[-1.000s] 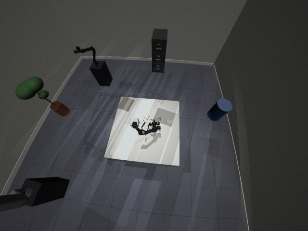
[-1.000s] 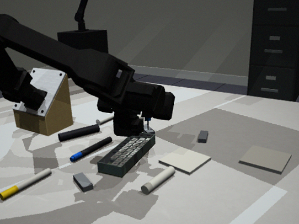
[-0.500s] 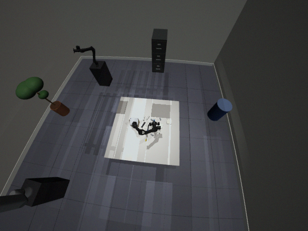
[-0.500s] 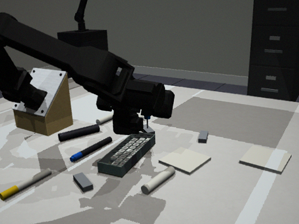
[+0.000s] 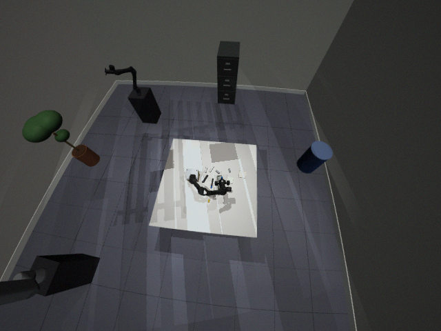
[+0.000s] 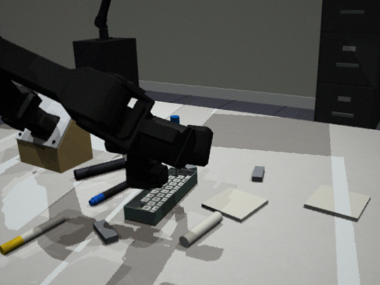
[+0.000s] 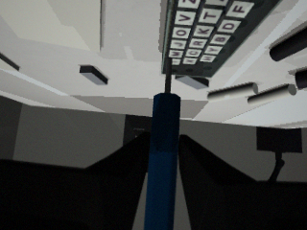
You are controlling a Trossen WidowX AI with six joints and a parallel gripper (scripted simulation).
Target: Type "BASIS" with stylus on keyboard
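The blue-tipped pen is 13 cm behind my gripper tip, 10 cm below it and 7 cm to the right of it. The rest, counted from my gripper tip: yellow-tipped pen: 25 cm to the right, 13 cm behind, 10 cm below; dark cylinder: 23 cm behind, 9 cm below, 1 cm to the left; blue stylus: 2 cm below.
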